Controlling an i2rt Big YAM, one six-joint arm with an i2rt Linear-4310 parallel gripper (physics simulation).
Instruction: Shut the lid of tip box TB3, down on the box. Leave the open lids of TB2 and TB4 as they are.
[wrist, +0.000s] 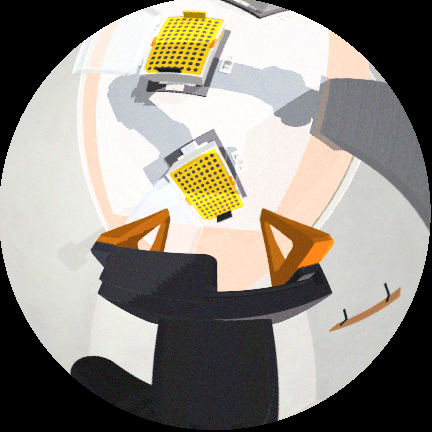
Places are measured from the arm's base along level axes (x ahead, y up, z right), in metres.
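Where they show: gripper, between the fingertips: (214, 213).
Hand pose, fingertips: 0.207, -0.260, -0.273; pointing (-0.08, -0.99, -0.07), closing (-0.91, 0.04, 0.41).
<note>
After its pixels a point has its place, as x, y, z.
A tip box (207, 180) {0.210, -0.345, -0.283} with a yellow perforated top stands near the middle of the wrist view, turned at an angle, in a grey holder; its small label (239, 161) {0.160, -0.401, -0.246} seems to read TB3. Its clear lid (157, 202) {0.273, -0.315, -0.328} stands open on the lower left side, faint and partly behind the left finger. Another yellow-topped tip box (185, 45) {0.320, -0.346, -0.100}, apparently TB4, stands farther up, with its clear lid (112, 50) open to the left. My gripper (214, 213) {0.207, -0.260, -0.273} is wide open and empty. Its fingertips show on either side of the nearer box's lower end, apparently above it. TB2 cannot be made out.
Part of a dark holder (257, 7) shows at the top edge. A large grey ribbed panel (375, 115) stands at the right. A wooden strip with two black hooks (367, 311) shows at the lower right. Shadows of the arm lie across the white table surface.
</note>
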